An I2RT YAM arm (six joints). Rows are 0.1 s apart.
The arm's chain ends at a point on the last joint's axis. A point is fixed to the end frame.
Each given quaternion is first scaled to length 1.
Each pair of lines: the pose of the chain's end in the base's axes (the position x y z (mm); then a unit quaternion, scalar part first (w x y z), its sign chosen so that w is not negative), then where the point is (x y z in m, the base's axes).
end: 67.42 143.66 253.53 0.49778 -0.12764 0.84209 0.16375
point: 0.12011 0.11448 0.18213
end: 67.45 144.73 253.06 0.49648 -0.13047 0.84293 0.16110
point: 0.12010 0.11511 0.18181
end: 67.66 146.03 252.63 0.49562 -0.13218 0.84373 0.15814
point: 0.12025 0.11590 0.18155
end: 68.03 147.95 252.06 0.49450 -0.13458 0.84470 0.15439
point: 0.12055 0.11718 0.18121
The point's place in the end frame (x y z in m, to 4 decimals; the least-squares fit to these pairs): 0.0395 -0.0572 0.0624
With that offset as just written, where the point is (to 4 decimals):
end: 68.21 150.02 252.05 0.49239 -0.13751 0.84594 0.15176
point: 0.1206 0.1188 0.1813
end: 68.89 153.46 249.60 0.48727 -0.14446 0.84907 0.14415
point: 0.1209 0.1209 0.1791
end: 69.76 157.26 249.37 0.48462 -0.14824 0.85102 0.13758
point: 0.1215 0.1236 0.1793
